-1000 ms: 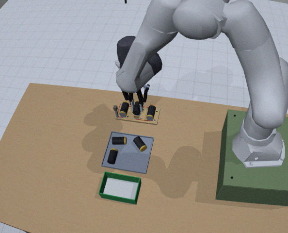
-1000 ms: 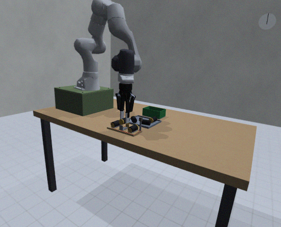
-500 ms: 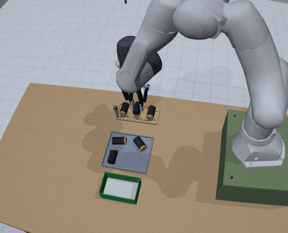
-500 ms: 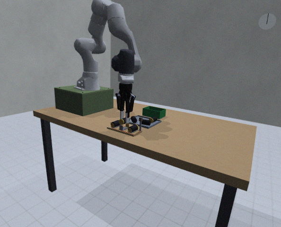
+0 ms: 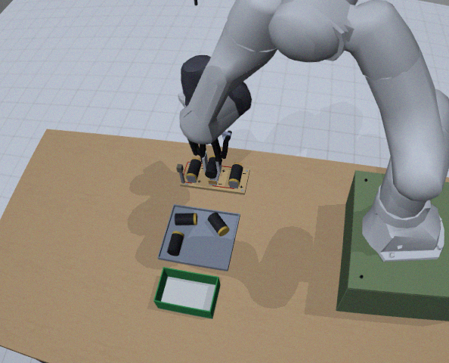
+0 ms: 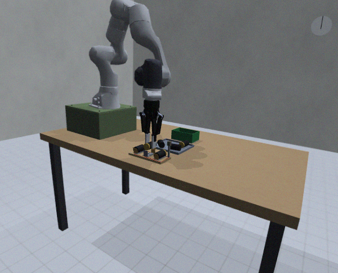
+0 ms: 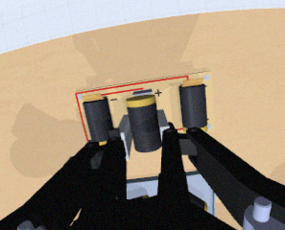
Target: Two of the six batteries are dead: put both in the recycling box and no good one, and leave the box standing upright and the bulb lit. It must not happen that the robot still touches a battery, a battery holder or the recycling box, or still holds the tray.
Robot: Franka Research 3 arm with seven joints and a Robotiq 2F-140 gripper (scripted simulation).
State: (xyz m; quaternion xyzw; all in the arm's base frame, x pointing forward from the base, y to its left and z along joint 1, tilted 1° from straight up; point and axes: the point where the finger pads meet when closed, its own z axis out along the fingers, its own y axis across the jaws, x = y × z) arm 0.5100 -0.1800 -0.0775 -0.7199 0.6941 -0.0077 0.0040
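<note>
Right now my hand is 80 mm above the holder board. The rest, counted from my hand: bulb: 90 mm ahead, 40 mm to the left; grey bulb post: 90 mm ahead, 40 mm to the left, 40 mm below; tray: 200 mm to the left, 80 mm below, 10 mm behind.
</note>
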